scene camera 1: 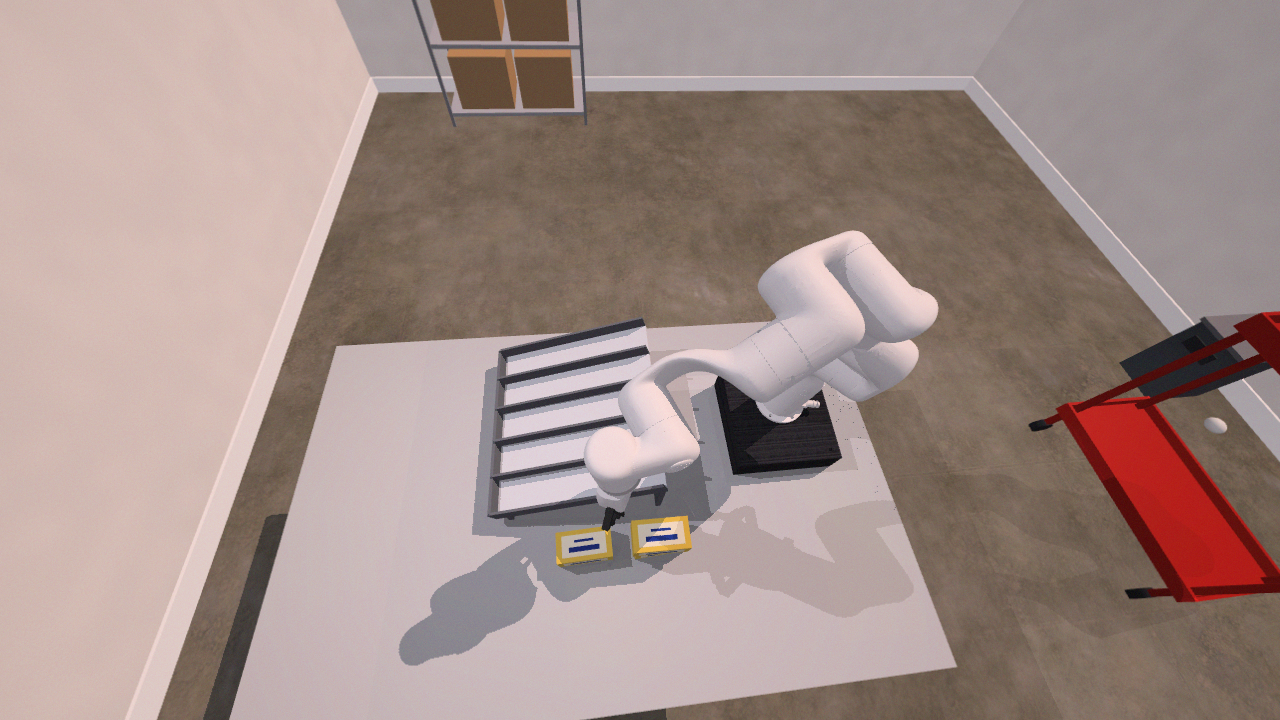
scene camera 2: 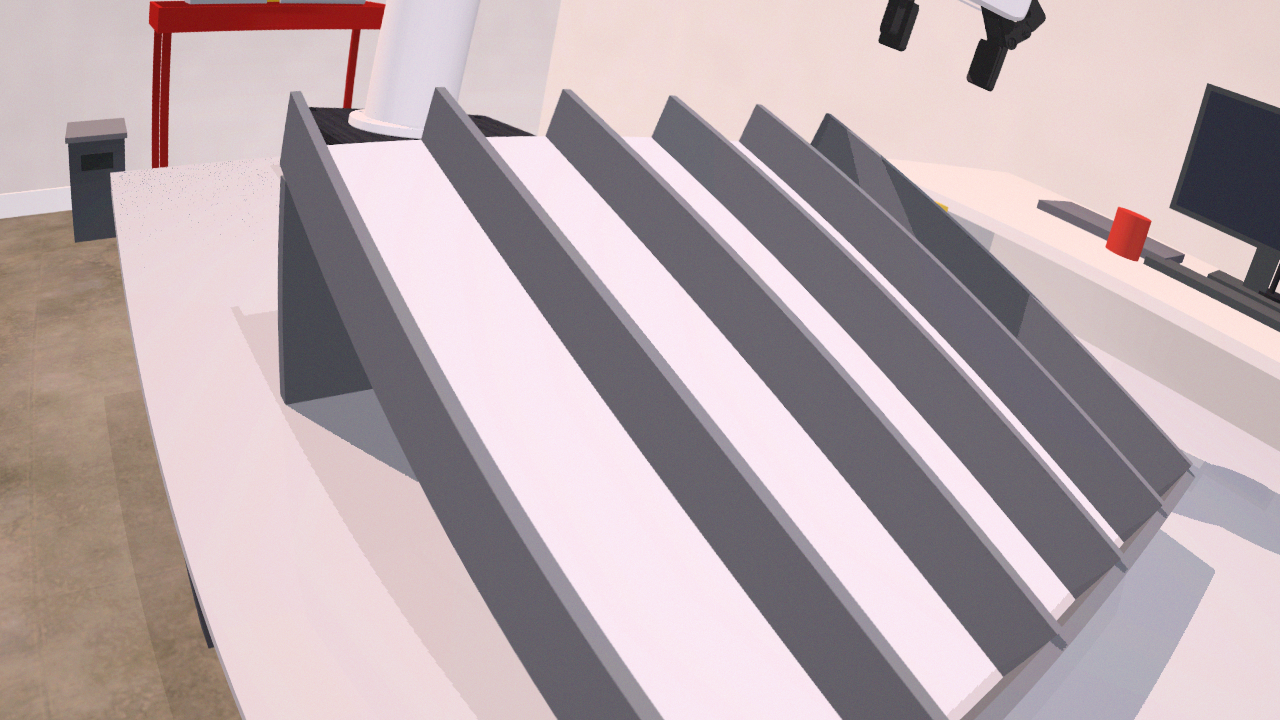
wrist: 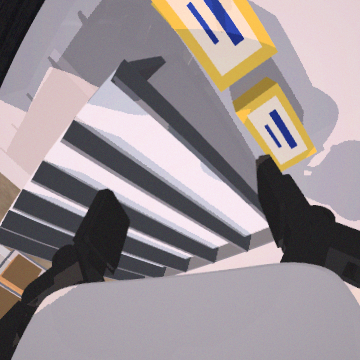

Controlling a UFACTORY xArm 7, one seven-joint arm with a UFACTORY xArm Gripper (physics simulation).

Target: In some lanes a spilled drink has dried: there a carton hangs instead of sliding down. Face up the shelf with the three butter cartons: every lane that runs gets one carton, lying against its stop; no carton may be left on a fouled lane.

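Seen in the pictures: gripper, fingertip midpoint: [scene camera 2: 936, 67] [wrist: 184, 191]; arm's base, origin of the base link: [scene camera 1: 778, 400] [scene camera 2: 406, 127].
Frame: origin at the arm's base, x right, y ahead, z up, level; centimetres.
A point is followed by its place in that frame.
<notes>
The tilted shelf [scene camera 1: 572, 336] [scene camera 2: 577, 313] [wrist: 192, 142] has five lanes between dark dividers. Its raised end faces the robot base; the stops run along the low end. No carton shows in the visible parts of the lanes; the arm hides part of them in scene camera 1. One yellow butter carton [scene camera 1: 584, 546] @(x -38.4, y 45.7, z -2.1 cm) [wrist: 281, 134] @(x -38.3, y 46.3, z -2.2 cm) lies beside the shelf, towards its stop end. Another butter carton [scene camera 1: 661, 535] @(x -35.9, y 29.5, z 4.3 cm) [wrist: 227, 50] @(x -35.6, y 32.8, z 4.2 cm) lies beside it, towards the raised end. A third does not show separately. My gripper [scene camera 1: 611, 519] [scene camera 2: 942, 44] @(x -29.9, y 37.9, z 16.5 cm) [wrist: 184, 191] @(x -29.9, y 37.9, z 16.5 cm) is open and empty, raised above the shelf's side near the cartons.
The black robot pedestal [scene camera 1: 785, 452] @(x -13.6, y -0.7, z -1.0 cm) stands beyond the shelf's raised end on the pale table [scene camera 1: 358, 537] @(x -39.6, y 97.8, z -8.6 cm). A red cart [scene camera 1: 1163, 501] and a box rack [scene camera 1: 584, 80] stand away on the floor. A red mug [scene camera 2: 1128, 233] and a monitor [scene camera 2: 1239, 170] stand in the background.
</notes>
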